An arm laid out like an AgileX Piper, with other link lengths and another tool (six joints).
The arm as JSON. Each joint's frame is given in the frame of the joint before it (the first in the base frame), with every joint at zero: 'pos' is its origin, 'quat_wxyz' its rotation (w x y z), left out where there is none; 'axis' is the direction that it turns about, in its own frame. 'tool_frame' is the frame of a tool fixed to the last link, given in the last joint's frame.
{
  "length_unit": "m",
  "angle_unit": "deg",
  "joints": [
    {
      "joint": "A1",
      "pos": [
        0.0,
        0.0,
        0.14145
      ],
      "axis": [
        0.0,
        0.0,
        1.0
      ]
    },
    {
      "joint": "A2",
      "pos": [
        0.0,
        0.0,
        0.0
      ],
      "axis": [
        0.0,
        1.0,
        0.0
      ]
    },
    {
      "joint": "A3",
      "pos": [
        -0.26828,
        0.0,
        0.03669
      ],
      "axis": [
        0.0,
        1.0,
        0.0
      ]
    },
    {
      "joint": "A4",
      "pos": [
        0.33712,
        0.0,
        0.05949
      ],
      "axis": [
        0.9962,
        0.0,
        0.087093
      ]
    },
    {
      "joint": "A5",
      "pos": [
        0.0,
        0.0,
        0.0
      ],
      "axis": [
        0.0,
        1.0,
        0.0
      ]
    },
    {
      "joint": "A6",
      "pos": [
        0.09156,
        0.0,
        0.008
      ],
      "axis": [
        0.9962,
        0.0,
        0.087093
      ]
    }
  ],
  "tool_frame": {
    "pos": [
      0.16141,
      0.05,
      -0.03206
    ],
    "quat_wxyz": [
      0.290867,
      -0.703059,
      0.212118,
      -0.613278
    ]
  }
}
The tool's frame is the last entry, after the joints.
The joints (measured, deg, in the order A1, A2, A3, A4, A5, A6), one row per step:
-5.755 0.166 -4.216 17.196 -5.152 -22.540
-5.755 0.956 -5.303 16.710 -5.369 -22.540
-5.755 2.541 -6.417 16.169 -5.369 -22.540
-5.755 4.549 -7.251 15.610 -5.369 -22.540
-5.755 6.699 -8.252 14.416 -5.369 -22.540
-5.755 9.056 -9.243 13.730 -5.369 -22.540
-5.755 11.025 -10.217 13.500 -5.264 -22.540
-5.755 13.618 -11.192 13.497 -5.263 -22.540
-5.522 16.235 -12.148 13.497 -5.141 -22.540
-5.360 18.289 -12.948 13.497 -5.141 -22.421
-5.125 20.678 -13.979 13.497 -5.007 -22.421
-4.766 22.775 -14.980 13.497 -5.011 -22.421
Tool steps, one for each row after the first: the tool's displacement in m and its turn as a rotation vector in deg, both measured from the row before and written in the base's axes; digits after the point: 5 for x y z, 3 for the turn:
0.00004 -0.00053 0.00735 -0.518 -0.455 -0.140
0.00205 -0.00048 0.00220 -0.484 0.522 -0.086
0.00365 -0.00065 -0.00313 -0.433 1.224 -0.081
0.00387 -0.00100 -0.00274 -1.064 1.262 -0.148
0.00445 -0.00081 -0.00384 -0.542 1.428 -0.070
0.00364 -0.00038 -0.00206 -0.120 1.115 0.006
0.00515 -0.00052 -0.00529 0.159 1.611 0.000
0.00518 0.00103 -0.00638 0.174 1.771 0.261
0.00412 0.00071 -0.00415 0.237 1.235 0.173
0.00476 0.00116 -0.00465 0.137 1.482 0.266
0.00435 0.00188 -0.00274 0.094 1.088 0.358

